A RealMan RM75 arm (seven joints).
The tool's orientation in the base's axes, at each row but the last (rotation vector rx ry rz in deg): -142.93 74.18 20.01; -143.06 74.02 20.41; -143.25 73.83 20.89; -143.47 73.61 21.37; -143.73 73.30 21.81; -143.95 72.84 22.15; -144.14 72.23 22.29; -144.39 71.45 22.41
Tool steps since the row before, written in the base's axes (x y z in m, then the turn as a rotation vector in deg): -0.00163 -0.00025 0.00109 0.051 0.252 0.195; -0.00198 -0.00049 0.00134 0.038 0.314 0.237; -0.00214 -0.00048 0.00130 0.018 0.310 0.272; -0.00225 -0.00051 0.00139 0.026 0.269 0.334; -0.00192 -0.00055 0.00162 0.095 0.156 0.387; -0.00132 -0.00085 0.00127 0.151 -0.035 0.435; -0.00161 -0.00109 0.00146 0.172 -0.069 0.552; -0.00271 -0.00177 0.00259 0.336 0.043 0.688
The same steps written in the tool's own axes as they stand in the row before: -0.00111 0.00131 -0.00098 -0.228 -0.210 -0.088; -0.00122 0.00169 -0.00127 -0.297 -0.240 -0.103; -0.00132 0.00183 -0.00120 -0.318 -0.226 -0.135; -0.00140 0.00192 -0.00127 -0.305 -0.219 -0.208; -0.00128 0.00164 -0.00151 -0.202 -0.220 -0.306; -0.00060 0.00137 -0.00135 -0.048 -0.165 -0.429; -0.00068 0.00171 -0.00159 -0.054 -0.179 -0.551; -0.00127 0.00282 -0.00276 -0.089 -0.395 -0.651
